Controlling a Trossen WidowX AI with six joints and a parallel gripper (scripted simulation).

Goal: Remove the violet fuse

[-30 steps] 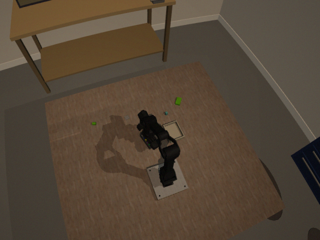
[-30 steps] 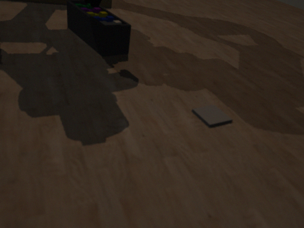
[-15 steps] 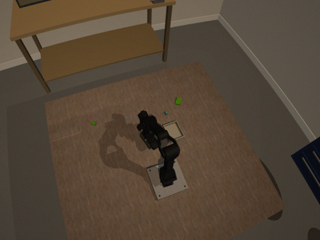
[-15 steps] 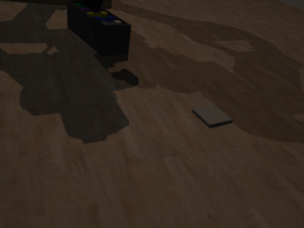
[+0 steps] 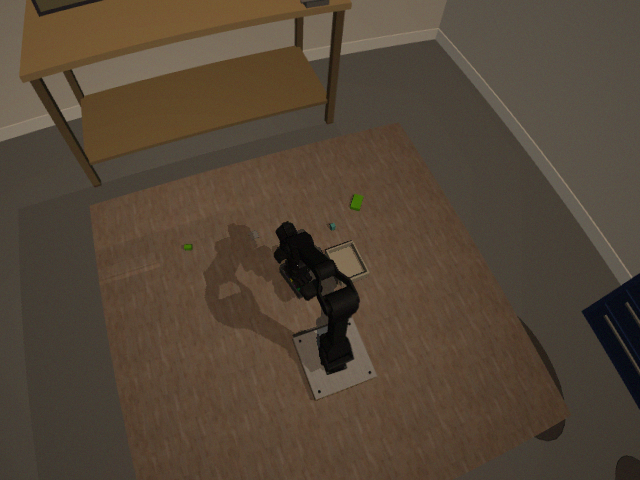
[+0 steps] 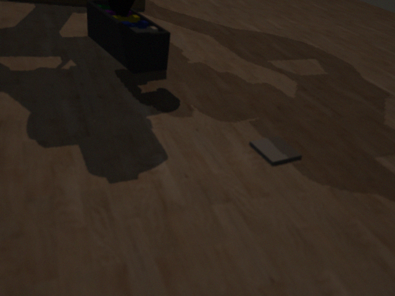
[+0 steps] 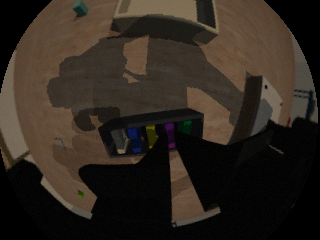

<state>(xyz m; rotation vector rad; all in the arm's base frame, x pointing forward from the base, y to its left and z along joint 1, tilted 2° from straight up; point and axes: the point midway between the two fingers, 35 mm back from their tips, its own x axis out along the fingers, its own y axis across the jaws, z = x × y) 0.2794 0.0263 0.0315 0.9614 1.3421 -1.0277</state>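
My gripper tip is 3 cm short of the beige tray, 18 cm to the left of it and 3 cm above it. The rest, counted from my gripper tip: violet fuse (1 cm below); small grey plate (23 cm ahead, 9 cm to the left, 3 cm below).
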